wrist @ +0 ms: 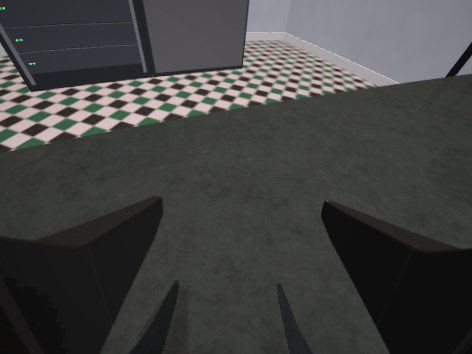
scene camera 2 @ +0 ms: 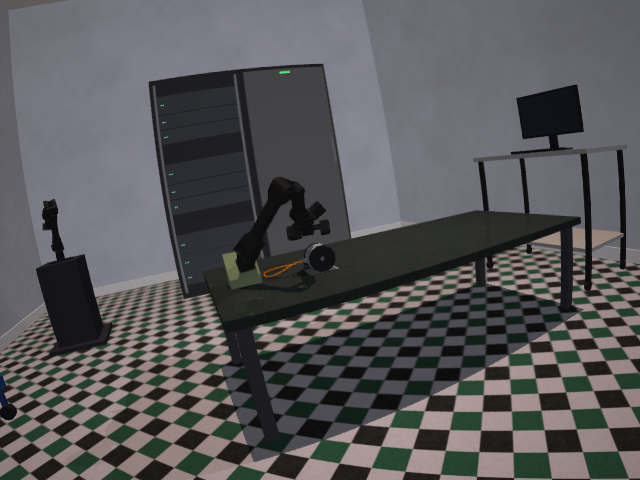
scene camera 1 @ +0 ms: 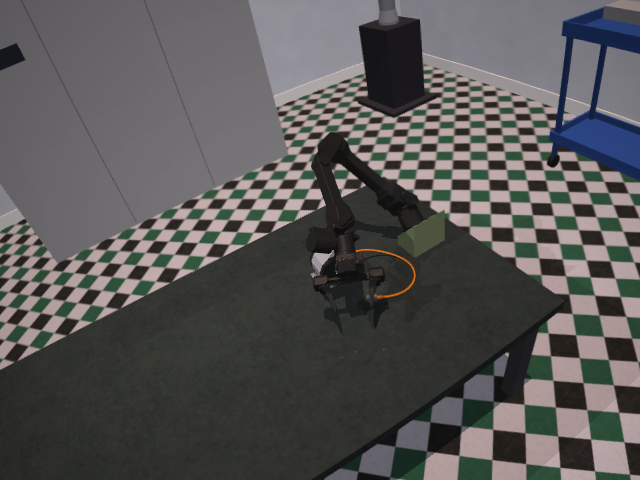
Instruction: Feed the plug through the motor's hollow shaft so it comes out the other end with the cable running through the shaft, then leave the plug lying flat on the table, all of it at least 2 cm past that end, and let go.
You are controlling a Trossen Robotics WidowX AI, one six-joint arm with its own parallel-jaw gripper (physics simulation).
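Frame: origin at the arm's base, x right, y ahead, z up, level; centimetres.
Where they show: gripper, fingertip midpoint: [wrist: 243,206] [scene camera 2: 311,235] [scene camera 1: 353,310]; arm's base at its link origin: [scene camera 2: 245,264] [scene camera 1: 415,225].
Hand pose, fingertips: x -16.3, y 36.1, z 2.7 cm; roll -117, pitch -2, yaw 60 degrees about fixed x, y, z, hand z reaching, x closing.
Observation:
Each offset is from my fingertips to the top centre of the thing. "pt": to the spot under its first point. Level surfaces: height alone.
The motor {dx +23.9, dy -8.2, dz -0.2 cm} [scene camera 1: 321,262] [scene camera 2: 322,258], a black drum with pale parts, stands on the table {dz -10.4 cm} [scene camera 1: 206,372] [scene camera 2: 413,248]. The arm partly hides it in scene camera 1. The orange cable {pt dx +6.5, dy -26.2, dz -9.8 cm} [scene camera 1: 414,273] [scene camera 2: 264,273] curves in a loop between the motor and the green block. One cable end reaches a small grey piece behind a finger in scene camera 1; whether it is the plug is unclear. The other end goes out of sight behind the arm, near the motor. Whether any cable is in the shaft is hidden. My gripper [scene camera 1: 354,308] [scene camera 2: 309,228] [wrist: 243,206] is open and empty, above the table beside the motor.
A pale green block [scene camera 1: 431,235] [scene camera 2: 244,280] stands by the arm's base near the table's end. A server cabinet [scene camera 2: 294,144] [wrist: 197,35] stands beyond the table. A blue cart [scene camera 1: 594,142], a black pedestal [scene camera 1: 392,67] [scene camera 2: 72,304] and a monitor desk [scene camera 2: 547,153] stand away from the table.

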